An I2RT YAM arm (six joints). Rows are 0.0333 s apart.
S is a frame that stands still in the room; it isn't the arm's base.
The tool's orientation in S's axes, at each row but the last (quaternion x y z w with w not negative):
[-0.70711, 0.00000, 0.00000, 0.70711]
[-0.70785, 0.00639, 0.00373, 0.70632]
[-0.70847, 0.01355, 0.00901, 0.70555]
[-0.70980, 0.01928, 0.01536, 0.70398]
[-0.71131, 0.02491, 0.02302, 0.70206]
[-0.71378, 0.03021, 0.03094, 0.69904]
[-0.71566, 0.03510, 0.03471, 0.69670]
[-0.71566, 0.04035, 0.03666, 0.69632]
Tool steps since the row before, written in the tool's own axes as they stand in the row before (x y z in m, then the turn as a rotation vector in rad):
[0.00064, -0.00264, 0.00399, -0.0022, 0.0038, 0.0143]
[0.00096, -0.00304, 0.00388, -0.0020, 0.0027, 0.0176]
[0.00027, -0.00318, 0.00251, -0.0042, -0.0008, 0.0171]
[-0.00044, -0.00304, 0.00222, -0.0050, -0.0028, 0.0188]
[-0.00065, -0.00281, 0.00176, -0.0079, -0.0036, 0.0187]
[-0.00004, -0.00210, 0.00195, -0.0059, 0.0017, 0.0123]
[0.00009, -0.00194, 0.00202, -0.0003, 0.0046, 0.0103]
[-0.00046, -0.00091, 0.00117, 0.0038, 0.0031, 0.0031]
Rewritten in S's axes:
[0.00064, 0.00399, 0.00264, -0.0022, 0.0143, -0.0038]
[0.00102, 0.00388, 0.00302, -0.0020, 0.0176, -0.0027]
[0.00039, 0.00252, 0.00316, -0.0041, 0.0171, 0.0009]
[-0.00028, 0.00225, 0.00304, -0.0048, 0.0189, 0.0029]
[-0.00045, 0.00180, 0.00282, -0.0076, 0.0188, 0.0039]
[0.00014, 0.00199, 0.00205, -0.0060, 0.0123, -0.0014]
[0.00028, 0.00207, 0.00187, -0.0008, 0.0102, -0.0048]
[-0.00035, 0.00120, 0.00092, 0.0035, 0.0030, -0.0036]

